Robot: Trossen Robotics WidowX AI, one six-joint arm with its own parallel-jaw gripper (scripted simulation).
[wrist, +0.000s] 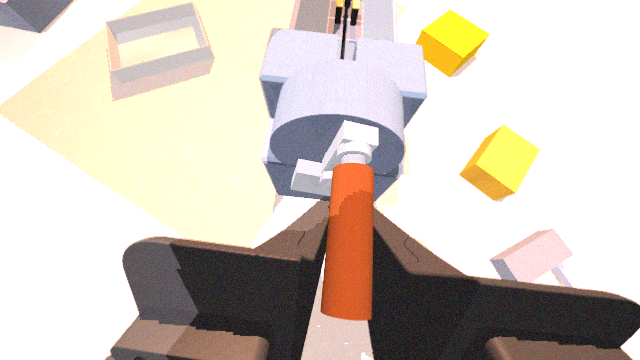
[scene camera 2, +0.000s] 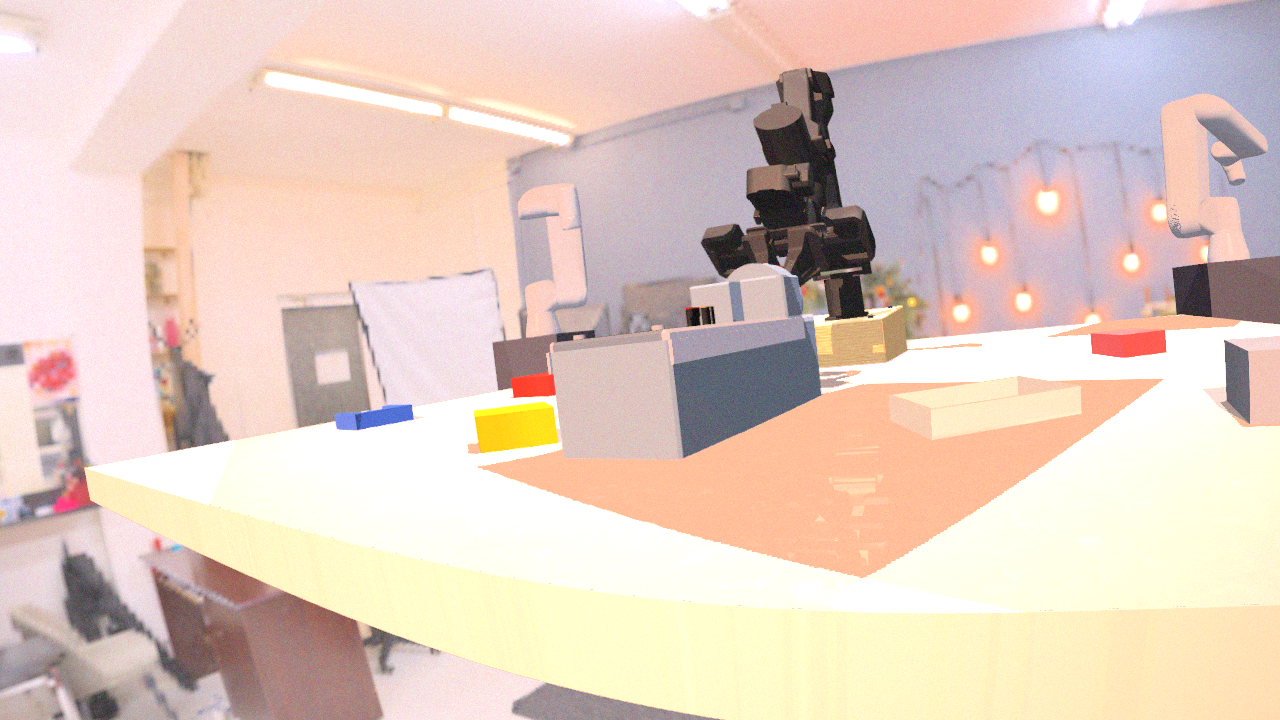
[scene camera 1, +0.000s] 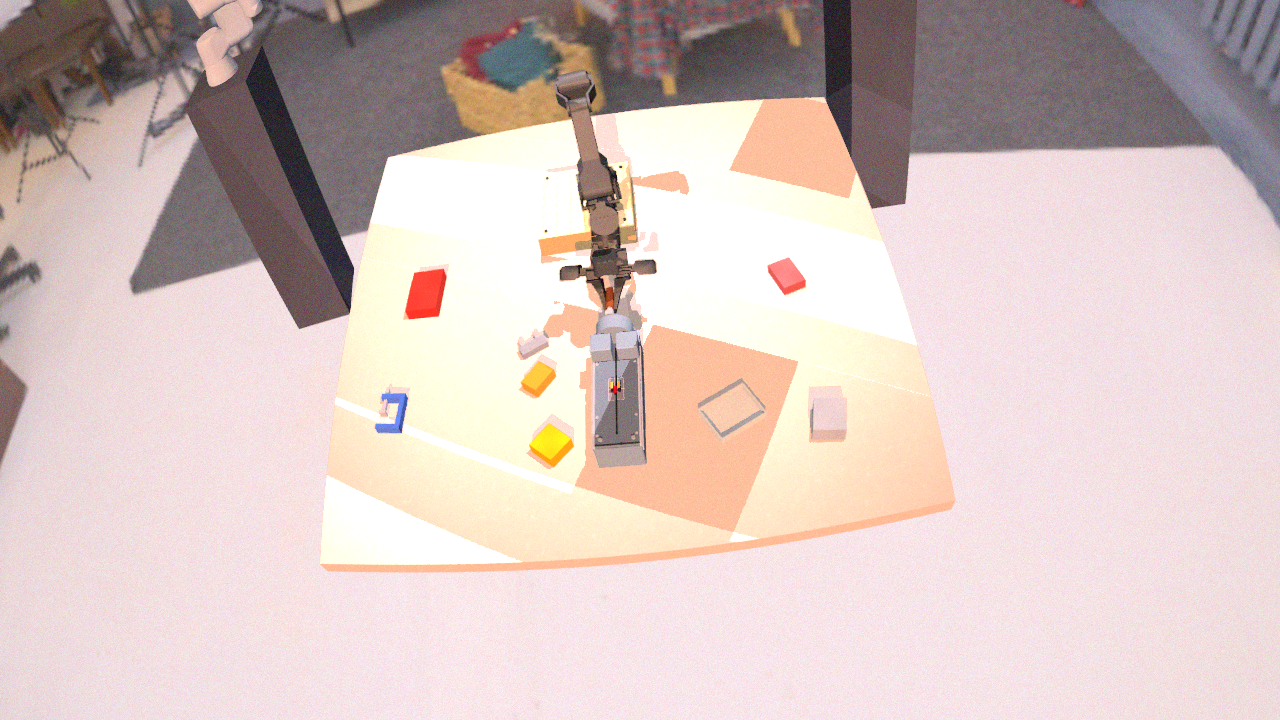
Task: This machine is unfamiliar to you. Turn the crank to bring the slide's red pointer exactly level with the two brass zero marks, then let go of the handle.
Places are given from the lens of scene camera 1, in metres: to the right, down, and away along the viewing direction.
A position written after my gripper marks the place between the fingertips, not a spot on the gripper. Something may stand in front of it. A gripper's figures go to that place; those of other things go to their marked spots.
my gripper (scene camera 1: pixel 611 313): -0.06, -0.09, 1.76
shallow white tray (scene camera 1: pixel 732 413): 0.18, 0.10, 1.70
grey cube (scene camera 1: pixel 829 414): 0.36, 0.10, 1.63
